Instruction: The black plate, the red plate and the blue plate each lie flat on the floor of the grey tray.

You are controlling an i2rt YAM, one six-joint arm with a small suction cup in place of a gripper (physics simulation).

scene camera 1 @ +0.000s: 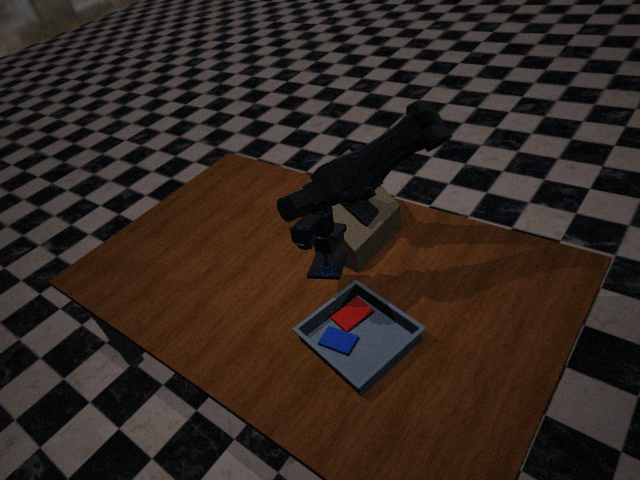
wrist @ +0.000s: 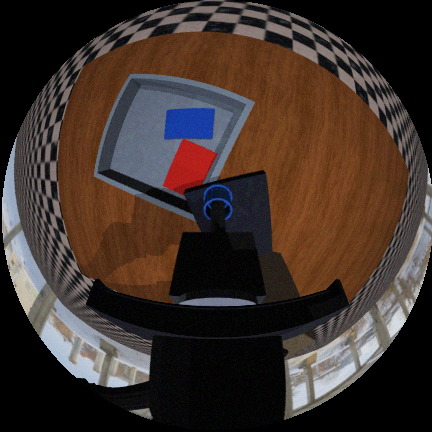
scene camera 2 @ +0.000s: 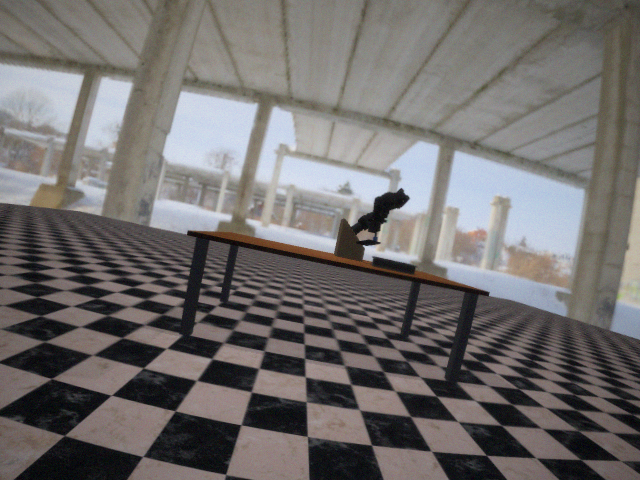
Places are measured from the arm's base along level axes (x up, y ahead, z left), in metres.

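Pixels of known places: hand, tool point: point(scene camera 1: 327, 276) point(wrist: 217, 190) point(scene camera 2: 374, 243); arm's base, link origin: point(scene camera 2: 351, 232).
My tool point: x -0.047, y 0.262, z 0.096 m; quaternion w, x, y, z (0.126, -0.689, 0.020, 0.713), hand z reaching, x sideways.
Observation:
Ahead of a thing's pixels: the offset from my tool point to its top centre. Level surfaces: height alone.
My suction gripper point(scene camera 1: 326, 269) point(scene camera 2: 375, 239) point(wrist: 217, 204) holds the black plate @[dx +0.015, dy -0.041, dz -0.029 m] point(scene camera 1: 313, 272) point(scene camera 2: 366, 242) point(wrist: 251, 205) on its cup. The black plate hangs roughly level above the table, beside the tray on the arm base's side. In the wrist view it covers part of the tray's edge and the near end of the red plate. The grey tray @[dx -0.078, dy +0.059, dz +0.112 m] point(scene camera 1: 382, 348) point(scene camera 2: 393, 265) point(wrist: 135, 127) stands on the table. The red plate @[dx -0.115, dy +0.000, dz +0.055 m] point(scene camera 1: 352, 313) point(wrist: 190, 164) and the blue plate @[dx -0.115, dy +0.089, dz +0.068 m] point(scene camera 1: 338, 340) point(wrist: 190, 123) lie flat on its floor, close together. Neither shows in scene camera 2.
The beige arm base point(scene camera 1: 379, 229) point(scene camera 2: 347, 243) point(wrist: 280, 275) stands on the wooden table @[dx -0.128 m] point(scene camera 1: 206, 310) point(scene camera 2: 289, 250) point(wrist: 320, 150), behind the black plate in scene camera 1. The tray's raised walls surround the red and blue plates. The arm's shadow falls across part of the tray.

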